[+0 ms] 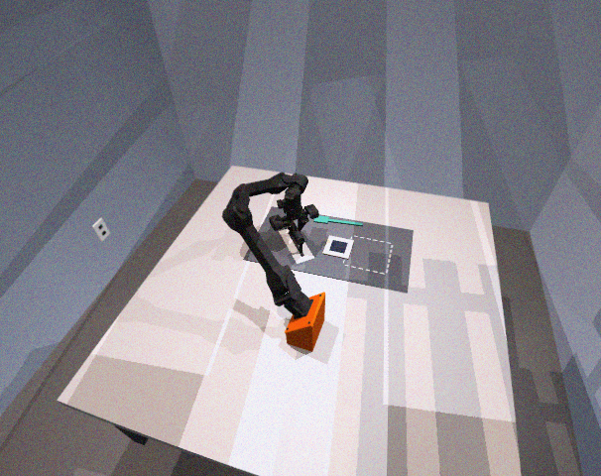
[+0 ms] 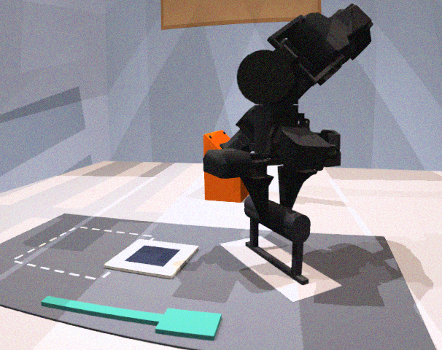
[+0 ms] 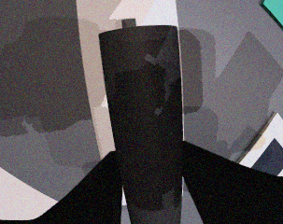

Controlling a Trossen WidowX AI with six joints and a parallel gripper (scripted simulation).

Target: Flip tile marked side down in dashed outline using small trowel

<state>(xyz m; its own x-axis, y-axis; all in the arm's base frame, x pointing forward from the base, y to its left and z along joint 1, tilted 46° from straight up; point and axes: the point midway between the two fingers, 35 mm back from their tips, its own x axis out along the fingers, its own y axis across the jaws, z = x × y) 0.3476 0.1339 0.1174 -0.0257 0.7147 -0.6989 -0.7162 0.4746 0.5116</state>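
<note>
The trowel is 30 mm below my gripper tip, 20 mm to the right of it and 20 mm behind it. Round my gripper tip: grey mat (140 mm to the right, 80 mm below, 50 mm ahead); then green paddle (190 mm ahead, 100 mm to the right, 60 mm below); then tile (170 mm to the right, 60 mm below, 40 mm ahead).
</note>
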